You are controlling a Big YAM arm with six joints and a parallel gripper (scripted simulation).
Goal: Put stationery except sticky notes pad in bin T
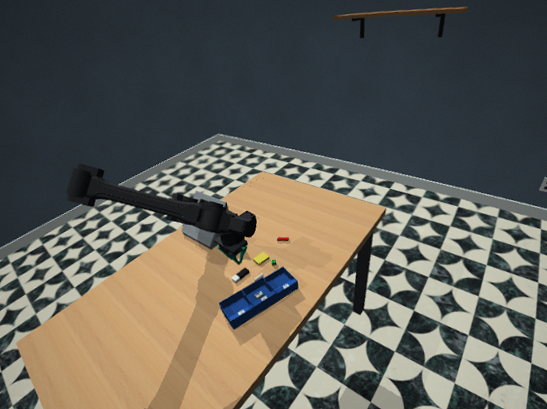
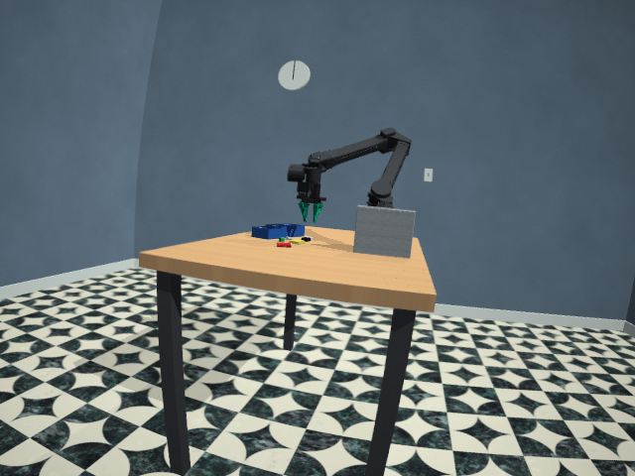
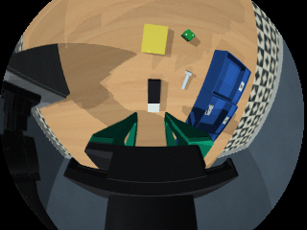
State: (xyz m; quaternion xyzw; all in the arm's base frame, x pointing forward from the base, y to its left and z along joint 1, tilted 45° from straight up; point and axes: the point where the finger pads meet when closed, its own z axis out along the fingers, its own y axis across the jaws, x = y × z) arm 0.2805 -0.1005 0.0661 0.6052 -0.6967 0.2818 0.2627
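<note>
The black-and-white marker-like item is 80 mm below my hand and 10 mm to the right of it. The rest, counted from my hand: blue bin: 130 mm ahead, 60 mm below, 40 mm to the right; then sticky notes: 100 mm to the left, 80 mm below, 20 mm ahead; then white object: 120 mm ahead, 70 mm below, 40 mm to the right.
</note>
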